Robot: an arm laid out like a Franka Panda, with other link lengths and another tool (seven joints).
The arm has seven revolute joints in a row. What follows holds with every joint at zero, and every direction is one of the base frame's.
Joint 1 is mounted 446.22 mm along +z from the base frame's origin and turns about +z.
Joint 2 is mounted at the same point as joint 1 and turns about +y.
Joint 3 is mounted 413.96 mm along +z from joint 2 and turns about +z.
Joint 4 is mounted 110.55 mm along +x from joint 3 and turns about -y.
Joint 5 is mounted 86.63 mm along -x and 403.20 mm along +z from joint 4 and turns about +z.
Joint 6 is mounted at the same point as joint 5 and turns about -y.
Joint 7 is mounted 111.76 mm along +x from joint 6 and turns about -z.
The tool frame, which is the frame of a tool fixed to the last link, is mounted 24.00 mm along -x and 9.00 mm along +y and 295.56 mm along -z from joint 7; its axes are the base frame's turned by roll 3.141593, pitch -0.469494 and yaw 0.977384 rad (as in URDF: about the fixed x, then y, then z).
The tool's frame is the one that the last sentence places.
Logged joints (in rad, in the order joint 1, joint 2, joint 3, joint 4, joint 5, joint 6, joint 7), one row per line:
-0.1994 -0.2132 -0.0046 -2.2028 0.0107 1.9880 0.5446
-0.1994 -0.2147 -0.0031 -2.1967 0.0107 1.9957 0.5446
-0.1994 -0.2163 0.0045 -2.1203 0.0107 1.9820 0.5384
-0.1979 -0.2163 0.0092 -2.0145 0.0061 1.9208 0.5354
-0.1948 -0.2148 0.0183 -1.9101 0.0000 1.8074 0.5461
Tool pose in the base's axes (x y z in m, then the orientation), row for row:
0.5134 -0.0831 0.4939 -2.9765 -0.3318 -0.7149
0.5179 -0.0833 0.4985 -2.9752 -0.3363 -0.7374
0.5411 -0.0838 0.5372 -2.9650 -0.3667 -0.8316
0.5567 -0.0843 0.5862 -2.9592 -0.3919 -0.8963
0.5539 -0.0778 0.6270 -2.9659 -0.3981 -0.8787
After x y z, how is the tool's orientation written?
As a rotation vector, in radians.
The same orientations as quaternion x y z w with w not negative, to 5 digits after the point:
-0.96621 -0.10771 -0.23207 0.03125
-0.96444 -0.10901 -0.23903 0.02899
-0.95590 -0.11822 -0.26810 0.02021
-0.94939 -0.12573 -0.28756 0.01245
-0.95090 -0.12764 -0.28172 0.01138

